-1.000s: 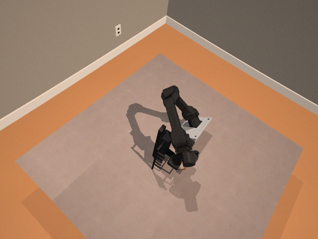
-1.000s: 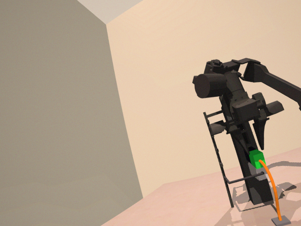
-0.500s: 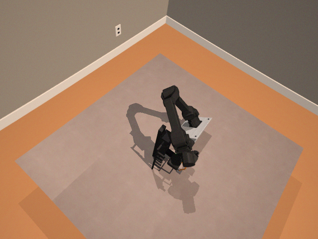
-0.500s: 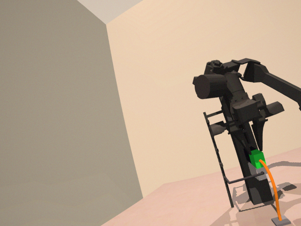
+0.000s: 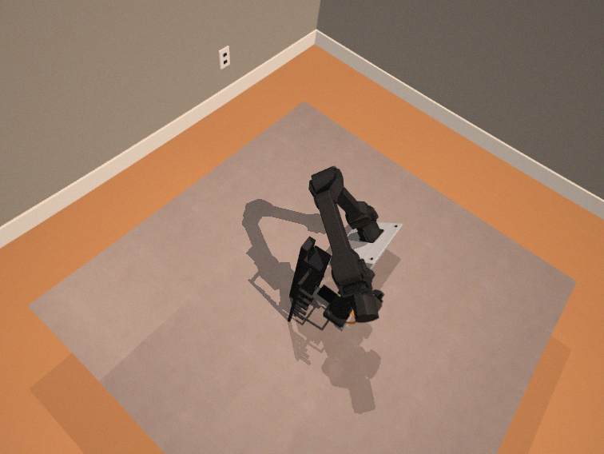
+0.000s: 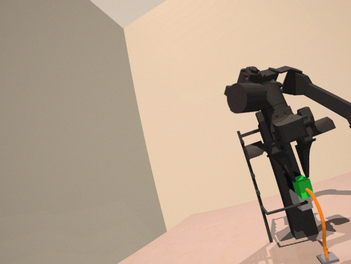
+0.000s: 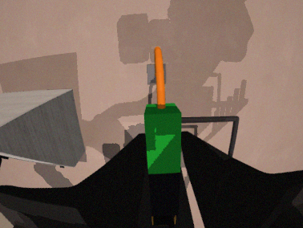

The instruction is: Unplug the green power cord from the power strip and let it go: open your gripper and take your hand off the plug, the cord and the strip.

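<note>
The green plug is 2 cm to the right of my gripper tip and 1 cm ahead of it. Round my gripper tip: thin black rack frame 11 cm to the right, 10 cm ahead; then grey pad 15 cm below, 3 cm to the left.
</note>
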